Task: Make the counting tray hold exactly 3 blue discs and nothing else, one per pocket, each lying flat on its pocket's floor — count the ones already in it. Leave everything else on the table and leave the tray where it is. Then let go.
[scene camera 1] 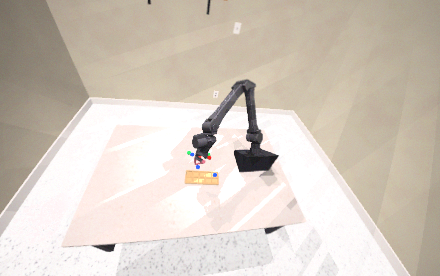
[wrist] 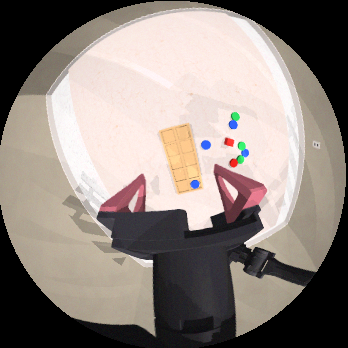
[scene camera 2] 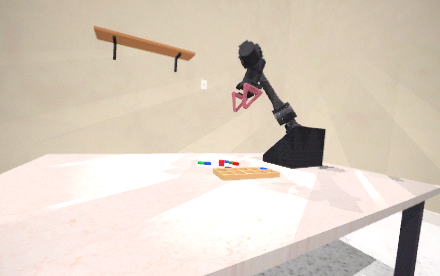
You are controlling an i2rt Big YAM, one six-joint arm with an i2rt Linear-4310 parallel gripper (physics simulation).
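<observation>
The wooden counting tray [scene camera 1: 202,183] [scene camera 2: 250,175] [wrist: 175,160] has two rows of pockets. One blue disc [scene camera 1: 215,175] [scene camera 2: 263,168] [wrist: 195,184] lies in its corner pocket at the end nearest the arm's base. A second blue disc [scene camera 1: 198,167] [scene camera 2: 228,167] [wrist: 205,145] lies on the table beside the tray's long side. A third blue disc [scene camera 1: 192,154] [scene camera 2: 207,163] [wrist: 233,125] touches or nearly touches a green disc. A fourth blue disc [wrist: 245,153] lies between two green ones. My gripper [scene camera 1: 200,161] [scene camera 2: 240,109] [wrist: 178,171] is open and empty, high above the table.
One green disc [scene camera 1: 189,153] [scene camera 2: 201,162] [wrist: 235,116] lies beside the third blue disc. Two more green discs [wrist: 242,146] [wrist: 240,160] flank the fourth. A red disc [scene camera 1: 209,158] [scene camera 2: 236,163] [wrist: 233,163] and a red cube [scene camera 2: 221,163] [wrist: 229,142] lie close by.
</observation>
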